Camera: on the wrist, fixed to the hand. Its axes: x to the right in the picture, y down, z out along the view.
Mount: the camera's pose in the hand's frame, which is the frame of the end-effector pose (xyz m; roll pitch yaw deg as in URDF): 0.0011 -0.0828 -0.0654 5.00 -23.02 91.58
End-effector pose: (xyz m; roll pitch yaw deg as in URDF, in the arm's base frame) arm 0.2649 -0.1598 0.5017 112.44 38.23 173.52
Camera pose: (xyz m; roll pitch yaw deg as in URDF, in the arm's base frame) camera 0.2854 -0.2548 0.4605 138.42 -34.50 113.67
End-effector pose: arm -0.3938 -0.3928 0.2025 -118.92 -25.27 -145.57
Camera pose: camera -0.3677 -0.3540 0.2971 -97.33 65.52 -159.91
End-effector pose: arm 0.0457 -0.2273 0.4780 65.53 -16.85 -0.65
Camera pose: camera 0.0767 -0.2024 0.3803 -80.00 -71.64 174.77
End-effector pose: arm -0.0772 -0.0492 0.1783 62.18 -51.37 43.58
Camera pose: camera -0.0312 0.0211 0.1144 -80.64 -37.02 -142.42
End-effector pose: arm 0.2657 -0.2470 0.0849 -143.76 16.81 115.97
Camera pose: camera 0.2271 -0.2319 0.1819 153.26 54.61 -2.13
